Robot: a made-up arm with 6 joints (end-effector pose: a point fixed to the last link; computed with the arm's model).
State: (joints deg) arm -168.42 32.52 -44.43 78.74 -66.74 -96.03
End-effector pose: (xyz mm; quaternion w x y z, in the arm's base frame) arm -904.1 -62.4 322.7 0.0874 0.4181 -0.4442 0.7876
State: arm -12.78 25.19 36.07 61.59 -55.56 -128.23
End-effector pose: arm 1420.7 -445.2 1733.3 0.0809 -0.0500 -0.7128 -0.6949
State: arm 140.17 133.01 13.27 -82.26 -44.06 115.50
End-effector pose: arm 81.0 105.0 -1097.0 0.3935 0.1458 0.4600 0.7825
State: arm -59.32 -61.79 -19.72 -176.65 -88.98 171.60
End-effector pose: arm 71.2 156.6 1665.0 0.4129 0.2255 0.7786 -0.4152
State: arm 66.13 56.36 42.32 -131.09 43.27 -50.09
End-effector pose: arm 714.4 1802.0 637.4 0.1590 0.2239 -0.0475 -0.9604
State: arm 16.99 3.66 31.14 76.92 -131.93 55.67
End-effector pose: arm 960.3 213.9 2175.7 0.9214 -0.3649 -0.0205 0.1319
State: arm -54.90 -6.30 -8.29 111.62 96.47 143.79
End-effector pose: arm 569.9 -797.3 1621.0 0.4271 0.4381 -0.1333 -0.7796
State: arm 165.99 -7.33 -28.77 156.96 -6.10 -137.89
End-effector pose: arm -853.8 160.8 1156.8 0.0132 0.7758 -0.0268 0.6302
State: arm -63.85 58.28 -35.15 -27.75 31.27 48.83
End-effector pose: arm 101.4 -661.2 -86.2 0.8050 -0.2363 -0.3580 -0.4097
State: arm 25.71 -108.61 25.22 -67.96 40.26 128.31
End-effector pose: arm -1390.8 -787.6 1071.1 0.4181 0.1437 0.8042 0.3972
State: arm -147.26 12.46 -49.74 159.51 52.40 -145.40
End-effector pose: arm -590.0 -464.5 529.7 0.2182 0.0234 -0.2491 -0.9433
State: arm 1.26 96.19 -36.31 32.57 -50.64 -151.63
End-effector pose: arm 356.2 -179.8 -504.9 0.4150 -0.7846 -0.1214 -0.4444
